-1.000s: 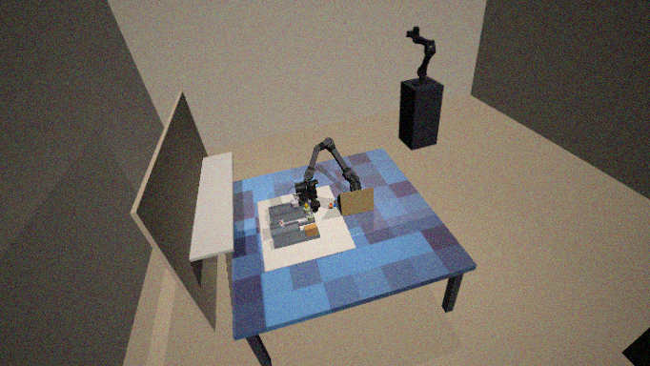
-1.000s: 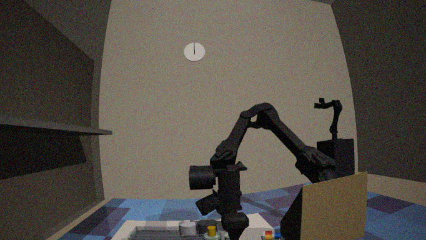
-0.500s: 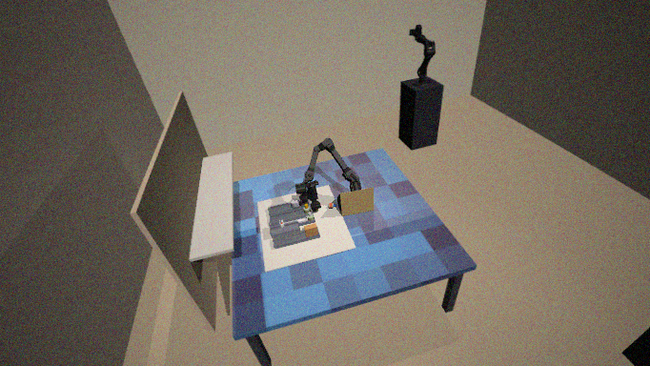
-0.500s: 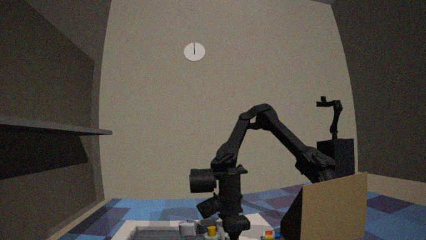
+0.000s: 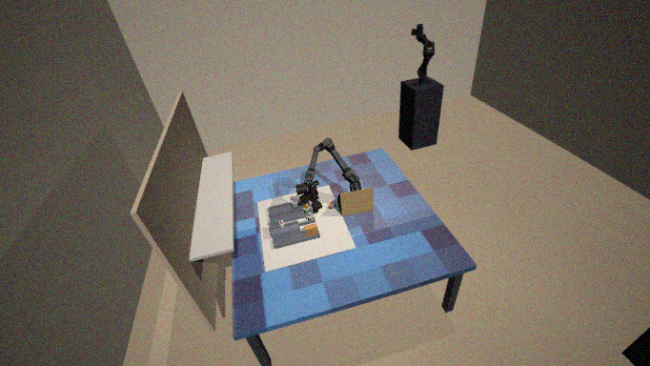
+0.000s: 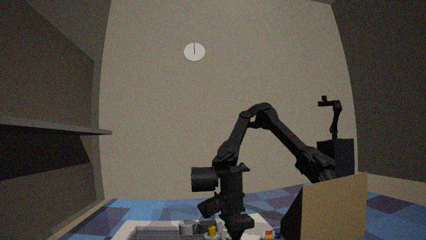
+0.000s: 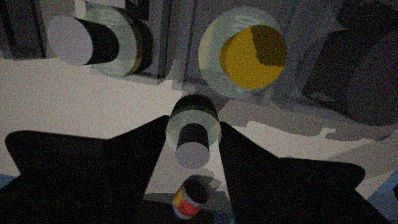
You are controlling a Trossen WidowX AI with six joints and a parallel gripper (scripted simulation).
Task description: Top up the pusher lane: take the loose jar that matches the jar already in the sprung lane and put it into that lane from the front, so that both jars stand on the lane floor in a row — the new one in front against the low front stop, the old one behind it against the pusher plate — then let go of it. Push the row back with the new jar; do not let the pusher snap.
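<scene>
The grey lane rack lies 200 mm ahead of my gripper tip, 80 mm to the left of it and 10 mm below it.
</scene>
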